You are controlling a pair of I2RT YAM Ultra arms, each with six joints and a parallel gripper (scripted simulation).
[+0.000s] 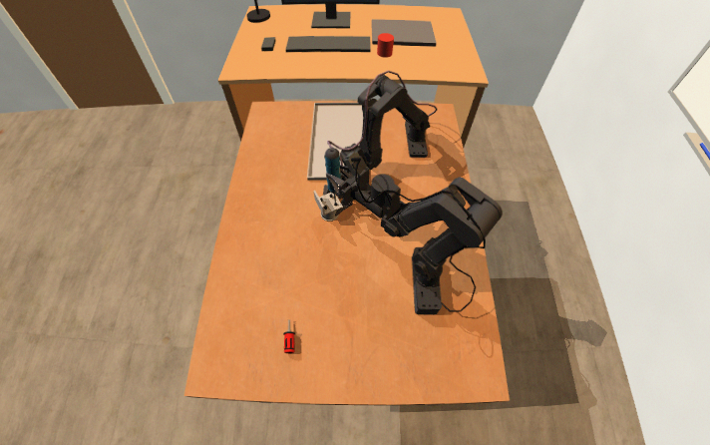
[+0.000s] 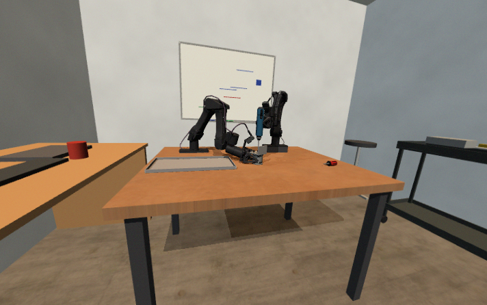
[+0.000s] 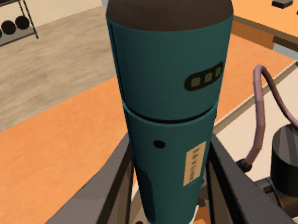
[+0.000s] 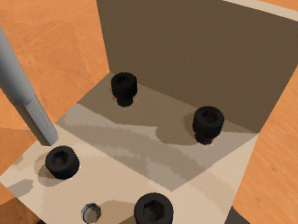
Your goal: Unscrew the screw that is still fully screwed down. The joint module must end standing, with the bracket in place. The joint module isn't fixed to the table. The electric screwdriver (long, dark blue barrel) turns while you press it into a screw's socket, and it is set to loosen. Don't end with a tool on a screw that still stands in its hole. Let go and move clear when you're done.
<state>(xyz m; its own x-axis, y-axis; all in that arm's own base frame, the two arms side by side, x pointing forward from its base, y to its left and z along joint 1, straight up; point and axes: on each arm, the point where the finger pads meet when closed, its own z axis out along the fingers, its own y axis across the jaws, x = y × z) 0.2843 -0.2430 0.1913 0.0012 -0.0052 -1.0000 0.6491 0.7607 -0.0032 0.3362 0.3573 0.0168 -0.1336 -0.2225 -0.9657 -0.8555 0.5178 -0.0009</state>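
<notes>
My right hand is 50 mm below the l-shaped bracket. Also, from my right hand: small red screwdriver 80 mm ahead, 430 mm to the left, 10 mm below; then grey bit 20 mm behind, 10 mm to the left, 80 mm above; then grey tray 360 mm to the right, 20 mm below.
</notes>
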